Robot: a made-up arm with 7 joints.
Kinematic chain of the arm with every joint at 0, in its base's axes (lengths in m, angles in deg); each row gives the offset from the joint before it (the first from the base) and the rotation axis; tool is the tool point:
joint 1: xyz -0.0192 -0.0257 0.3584 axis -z
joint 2: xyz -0.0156 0 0.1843 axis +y
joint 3: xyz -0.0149 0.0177 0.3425 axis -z
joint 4: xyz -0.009 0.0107 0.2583 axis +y
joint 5: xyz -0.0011 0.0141 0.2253 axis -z
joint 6: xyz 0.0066 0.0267 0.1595 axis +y
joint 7: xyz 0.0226 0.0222 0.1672 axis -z
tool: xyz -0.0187 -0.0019 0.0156
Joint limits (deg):
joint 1: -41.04..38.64
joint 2: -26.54..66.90
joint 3: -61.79..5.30
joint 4: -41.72..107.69
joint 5: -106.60..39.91
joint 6: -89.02..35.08
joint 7: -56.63..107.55
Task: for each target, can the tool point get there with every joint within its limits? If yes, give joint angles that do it. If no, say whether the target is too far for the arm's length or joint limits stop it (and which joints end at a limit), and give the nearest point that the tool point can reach.
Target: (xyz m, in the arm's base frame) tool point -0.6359 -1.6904 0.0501
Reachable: no: too far | nearest point -0.4504 -0.6605 1.0921 | short by 1.477 m
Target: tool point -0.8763 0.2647 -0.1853
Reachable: no: joint limits stop it (at a limit: joint 1, joint 2, joint 4, joint 6, joint 7) | nearest point -0.0057 0.4961 0.4487 | short by 1.102 m
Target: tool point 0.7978 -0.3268 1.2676
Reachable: yes | joints 21.38 58.90 -7.65 -4.51 -24.75 -34.32 -43.19
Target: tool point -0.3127 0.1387 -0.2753
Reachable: no: joint limits stop it (at a limit: joint 1, joint 2, joint 4, joint 7) | nearest point 0.1734 0.3878 0.2988 | short by 0.792 m
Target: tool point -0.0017 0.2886 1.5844
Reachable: yes | joints 20.59 -16.74 -34.31 33.48 -5.66 19.85 69.83
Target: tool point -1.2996 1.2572 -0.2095
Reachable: no: too far | nearest point -0.0506 0.6126 0.5301 | short by 1.588 m
